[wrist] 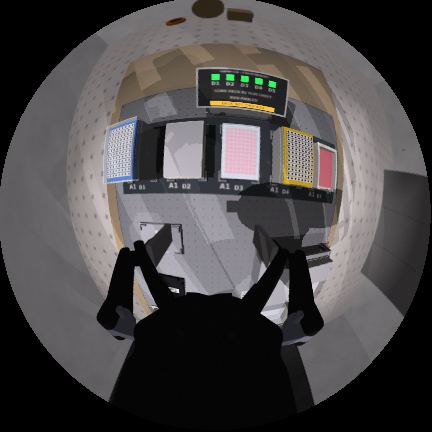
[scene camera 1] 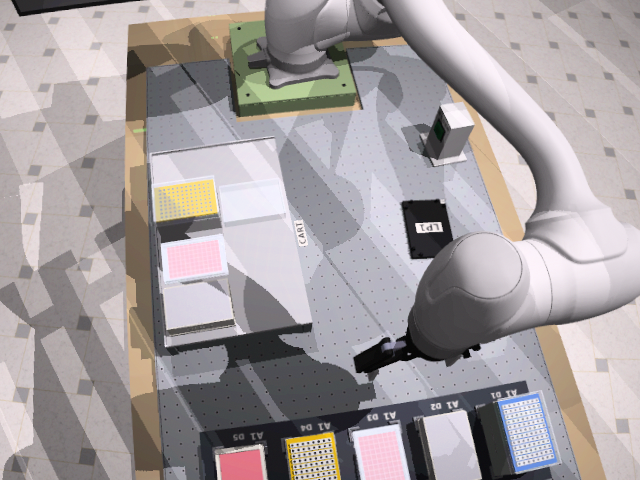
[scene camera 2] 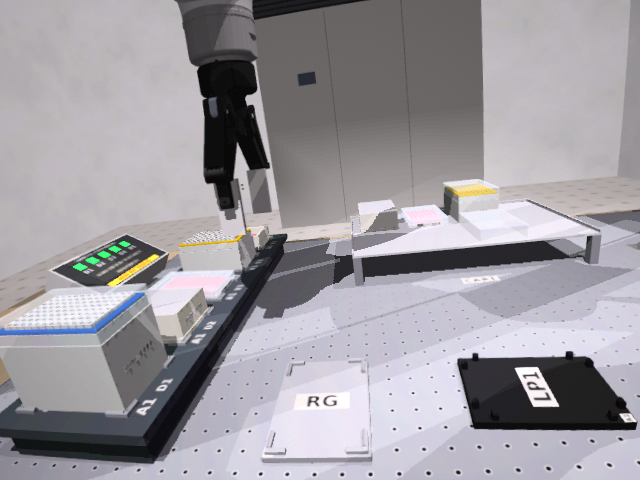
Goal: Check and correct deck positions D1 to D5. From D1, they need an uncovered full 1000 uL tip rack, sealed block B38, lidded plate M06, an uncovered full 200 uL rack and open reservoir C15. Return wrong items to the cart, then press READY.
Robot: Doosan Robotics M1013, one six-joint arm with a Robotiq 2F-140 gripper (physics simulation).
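Seen in the pictures: gripper, between the fingertips: (wrist: 212, 233) (scene camera 1: 408, 365) (scene camera 2: 250, 222); arm's base, origin of its link: (scene camera 1: 296, 58).
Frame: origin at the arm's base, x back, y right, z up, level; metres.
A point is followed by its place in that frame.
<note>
My gripper (scene camera 1: 364, 364) (scene camera 2: 247, 206) @[x -0.850, y 0.033, z 0.137 m] (wrist: 212, 233) @[x -0.850, y 0.033, z 0.137 m] is open and empty, pointing down above the table between the deck and the cart (scene camera 1: 268, 268) @[x -0.570, y 0.209, z 0.021 m] (scene camera 2: 550, 218) @[x -0.277, y 0.238, z 0.021 m]. On the deck, D1 holds a blue-rimmed tip rack (scene camera 1: 528, 431) @[x -1.017, y -0.139, z 0.114 m] (scene camera 2: 72, 312) @[x -0.998, y -0.165, z 0.114 m] (wrist: 121, 151) @[x -1.010, y -0.127, z 0.114 m], seemingly under a clear cover. D2 holds a pale block (scene camera 1: 448, 444) @[x -0.994, y -0.014, z 0.053 m] (scene camera 2: 180, 310) @[x -0.943, y -0.055, z 0.051 m] (wrist: 184, 150) @[x -0.995, y -0.014, z 0.053 m]. D3 holds a pink plate (scene camera 1: 381, 454) @[x -0.974, y 0.102, z 0.030 m] (scene camera 2: 193, 283) @[x -0.981, y 0.090, z 0.030 m] (wrist: 241, 151) @[x -0.986, y 0.105, z 0.030 m] with a clear lid. D4 holds a yellow-rimmed rack (scene camera 1: 312, 457) @[x -0.947, y 0.225, z 0.075 m] (scene camera 2: 211, 253) @[x -0.972, y 0.184, z 0.050 m] (wrist: 298, 156) @[x -0.971, y 0.221, z 0.076 m], its tips exposed. D5 holds a red-filled reservoir (scene camera 1: 240, 465) @[x -0.926, y 0.348, z 0.026 m] (wrist: 326, 167) @[x -0.958, y 0.361, z 0.026 m]. Side labels are unreadable.
The cart bears a covered yellow rack (scene camera 1: 186, 198) @[x -0.412, y 0.339, z 0.092 m] (scene camera 2: 471, 198) @[x -0.429, y 0.279, z 0.074 m], a pink plate (scene camera 1: 194, 258) @[x -0.520, y 0.349, z 0.038 m] (scene camera 2: 423, 215) @[x -0.523, y 0.321, z 0.038 m], a pale block (scene camera 1: 197, 305) @[x -0.628, y 0.359, z 0.063 m] (scene camera 2: 377, 214) @[x -0.631, y 0.296, z 0.059 m] and a clear cover (scene camera 1: 252, 200) @[x -0.422, y 0.208, z 0.046 m]. The screen (scene camera 2: 108, 260) @[x -1.132, y 0.110, z 0.083 m] (wrist: 242, 92) @[x -1.116, y 0.118, z 0.073 m] shows green squares. LP1 (scene camera 1: 426, 237) @[x -0.563, y -0.153, z -0.028 m] and RG (scene camera 2: 317, 428) @[x -0.772, y -0.189, z -0.031 m] lie nearby.
</note>
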